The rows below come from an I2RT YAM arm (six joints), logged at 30 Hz.
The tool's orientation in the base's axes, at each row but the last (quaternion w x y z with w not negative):
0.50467, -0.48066, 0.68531, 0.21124
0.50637, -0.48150, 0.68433, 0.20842
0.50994, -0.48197, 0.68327, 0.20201
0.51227, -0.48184, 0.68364, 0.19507
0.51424, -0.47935, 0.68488, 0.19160
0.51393, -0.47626, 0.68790, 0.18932
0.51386, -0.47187, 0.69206, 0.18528
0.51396, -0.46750, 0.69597, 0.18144
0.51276, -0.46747, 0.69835, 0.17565
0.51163, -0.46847, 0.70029, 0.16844
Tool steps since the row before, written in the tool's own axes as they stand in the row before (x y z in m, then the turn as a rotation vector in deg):
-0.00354, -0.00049, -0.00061, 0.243, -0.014, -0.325
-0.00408, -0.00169, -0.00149, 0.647, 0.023, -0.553
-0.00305, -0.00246, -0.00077, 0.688, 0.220, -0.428
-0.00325, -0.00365, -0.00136, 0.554, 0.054, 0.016
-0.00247, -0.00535, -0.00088, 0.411, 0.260, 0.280
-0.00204, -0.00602, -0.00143, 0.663, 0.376, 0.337
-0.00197, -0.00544, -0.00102, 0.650, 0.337, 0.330
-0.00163, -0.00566, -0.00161, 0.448, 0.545, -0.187
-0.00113, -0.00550, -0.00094, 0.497, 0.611, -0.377
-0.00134, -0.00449, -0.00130, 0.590, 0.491, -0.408
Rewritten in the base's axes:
0.00023, 0.00088, 0.00351, -0.154, -0.366, -0.084
0.00083, -0.00008, 0.00458, -0.307, -0.707, -0.362
0.00179, -0.00033, 0.00356, -0.416, -0.540, -0.490
0.00247, -0.00122, 0.00426, -0.044, -0.217, -0.511
0.00414, -0.00203, 0.00378, -0.081, 0.144, -0.536
0.00440, -0.00299, 0.00376, -0.154, 0.126, -0.809
0.00409, -0.00249, 0.00340, -0.125, 0.108, -0.786
0.00392, -0.00324, 0.00339, -0.574, -0.074, -0.445
0.00410, -0.00290, 0.00267, -0.736, -0.202, -0.425
0.00304, -0.00255, 0.00281, -0.657, -0.330, -0.464

